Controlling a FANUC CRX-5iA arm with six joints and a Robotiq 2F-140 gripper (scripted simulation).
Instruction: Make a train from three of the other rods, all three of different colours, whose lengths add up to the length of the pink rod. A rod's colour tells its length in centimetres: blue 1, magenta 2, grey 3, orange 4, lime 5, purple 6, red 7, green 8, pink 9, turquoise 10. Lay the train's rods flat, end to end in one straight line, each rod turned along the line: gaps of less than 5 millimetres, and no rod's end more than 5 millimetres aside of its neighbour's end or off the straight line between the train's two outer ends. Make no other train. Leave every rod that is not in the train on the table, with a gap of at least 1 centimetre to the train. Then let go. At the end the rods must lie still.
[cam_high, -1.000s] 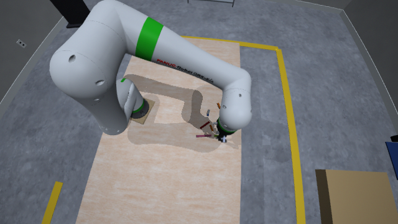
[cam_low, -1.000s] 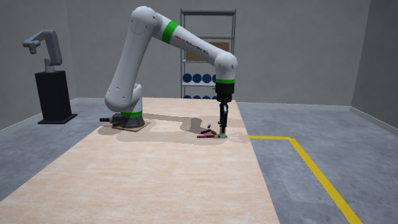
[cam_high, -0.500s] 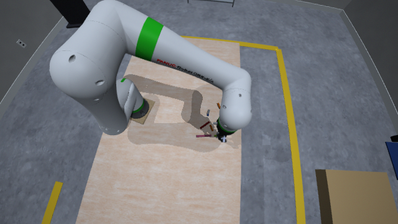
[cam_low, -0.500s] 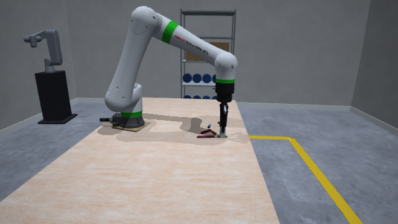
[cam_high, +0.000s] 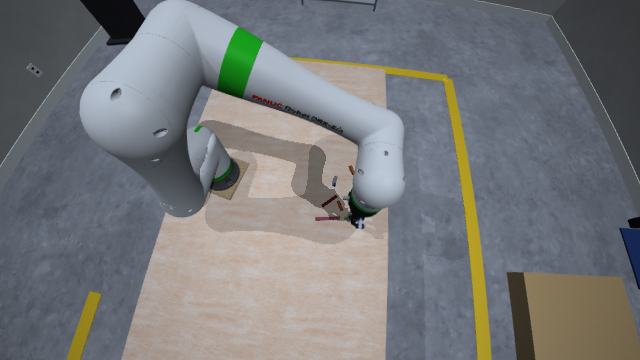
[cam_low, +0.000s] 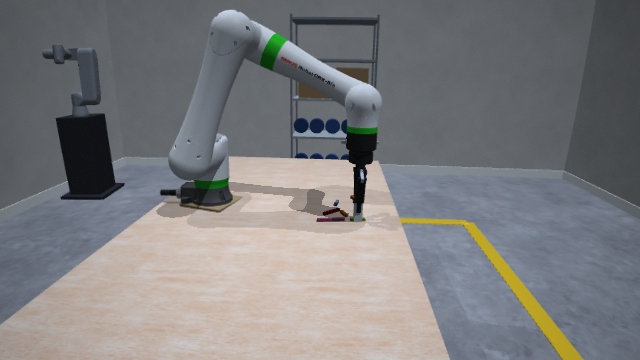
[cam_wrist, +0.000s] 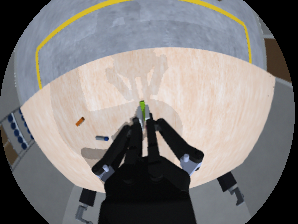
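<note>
My gripper is now 50 mm past the grey rod, 160 mm to the right of it and 30 mm above it. From my hand the other things lie so: pink rod (90 mm behind, 30 mm below); then lime rod (30 mm below); then red rod (80 mm behind, 70 mm to the left, 30 mm below).
</note>
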